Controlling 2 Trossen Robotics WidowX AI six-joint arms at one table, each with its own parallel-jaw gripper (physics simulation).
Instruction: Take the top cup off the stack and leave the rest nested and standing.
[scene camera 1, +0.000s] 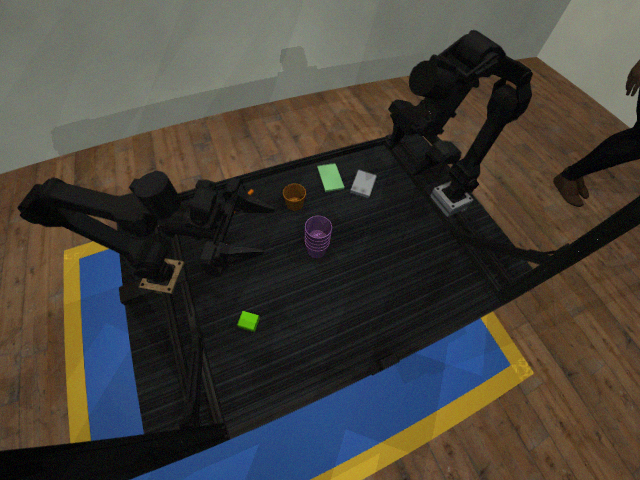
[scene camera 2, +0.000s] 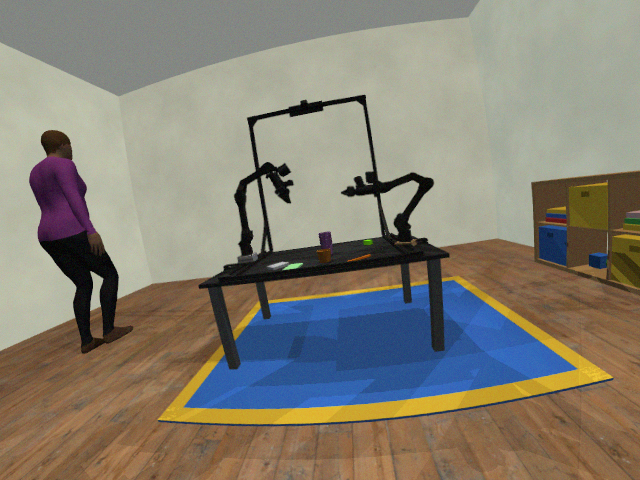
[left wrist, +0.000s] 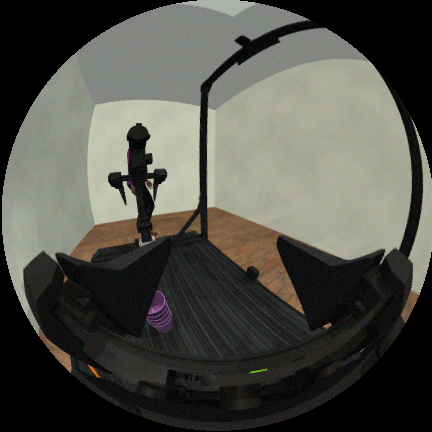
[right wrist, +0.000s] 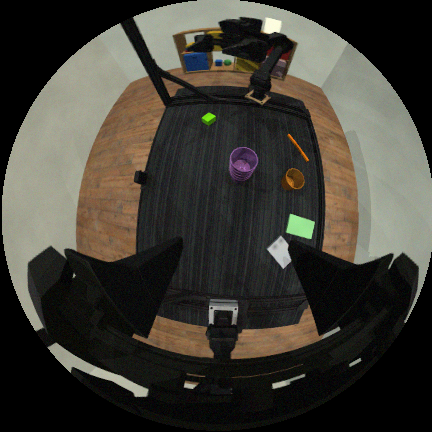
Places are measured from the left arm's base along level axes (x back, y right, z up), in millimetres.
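Where they show: left gripper, fingertip midpoint: (scene camera 1: 269, 230) (scene camera 2: 344, 192) (left wrist: 224, 241) (right wrist: 202, 49); right gripper, fingertip midpoint: (scene camera 1: 402, 161) (scene camera 2: 289, 203) (left wrist: 139, 202) (right wrist: 237, 244); left arm's base at its link origin: (scene camera 1: 161, 273) (scene camera 2: 405, 241) (right wrist: 257, 95); right arm's base at its link origin: (scene camera 1: 454, 193) (scene camera 2: 247, 254) (left wrist: 146, 239) (right wrist: 222, 316).
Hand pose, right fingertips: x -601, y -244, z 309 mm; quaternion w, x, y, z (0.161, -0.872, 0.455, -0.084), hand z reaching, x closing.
Things, the pixels of their top centre, and the offset from my right fingertips. Level surfaces: height alone.
- black table at its surface level: dz -338 mm
- orange cup at its top centre: (scene camera 1: 293, 192) (right wrist: 294, 176) (scene camera 2: 324, 250) dx +274, dy -87, dz -277 mm
- light green block at its top centre: (scene camera 1: 330, 176) (right wrist: 301, 226) dx +165, dy -228, dz -328 mm
- white box at its top centre: (scene camera 1: 363, 182) (right wrist: 282, 252) (scene camera 2: 277, 264) dx +43, dy -218, dz -323 mm
- orange stick at its top centre: (right wrist: 298, 146) (scene camera 2: 359, 257) dx +455, dy -51, dz -328 mm
- bright green block at its top centre: (scene camera 1: 248, 320) (right wrist: 208, 116) dx +321, dy +330, dz -310 mm
A stack of nested purple cups (scene camera 1: 317, 238) (scene camera 2: 325, 240) (left wrist: 161, 314) (right wrist: 242, 167) stands upright near the middle of the black table (scene camera 1: 330, 310), open mouths up, several rims showing. My left gripper (scene camera 1: 267, 230) (scene camera 2: 343, 192) (left wrist: 224, 241) is open and empty, raised above the table; in scene camera 1 it appears to the left of the stack, apart from it. In the left wrist view its left finger partly covers the stack. My right gripper (scene camera 2: 287, 200) (left wrist: 139, 202) (right wrist: 237, 244) is open and empty, high above the table and away from the stack.
An orange cup (scene camera 1: 294, 197) (scene camera 2: 324, 255) (right wrist: 293, 179) stands near the stack. A light green block (scene camera 1: 330, 177) (right wrist: 300, 226), a white box (scene camera 1: 363, 183) (right wrist: 278, 251), an orange stick (scene camera 2: 359, 257) (right wrist: 298, 147) and a bright green block (scene camera 1: 248, 320) (right wrist: 208, 118) lie on the table.
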